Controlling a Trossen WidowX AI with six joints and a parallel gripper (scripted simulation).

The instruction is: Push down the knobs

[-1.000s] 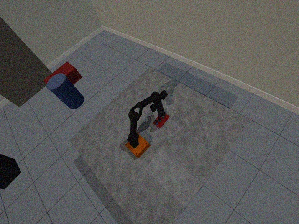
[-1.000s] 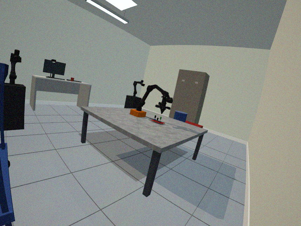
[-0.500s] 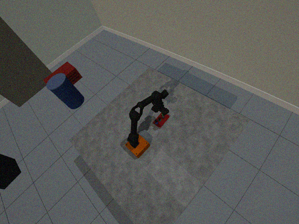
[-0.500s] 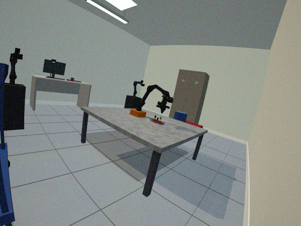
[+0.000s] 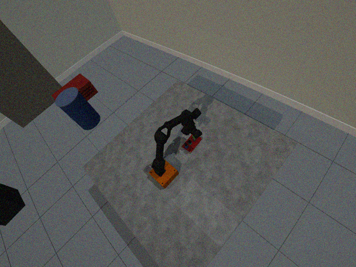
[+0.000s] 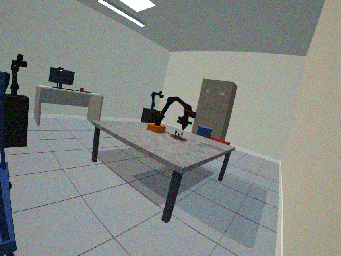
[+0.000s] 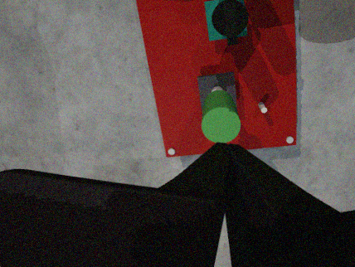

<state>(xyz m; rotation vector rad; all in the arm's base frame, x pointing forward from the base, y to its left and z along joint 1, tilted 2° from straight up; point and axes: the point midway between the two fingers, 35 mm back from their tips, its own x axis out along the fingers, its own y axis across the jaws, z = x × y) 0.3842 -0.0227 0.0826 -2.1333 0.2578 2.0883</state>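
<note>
Right now the green knob is 50 mm below my gripper tip. The rest, counted from my gripper tip: black knob: 70 mm below, 50 mm behind, 10 mm to the left.
</note>
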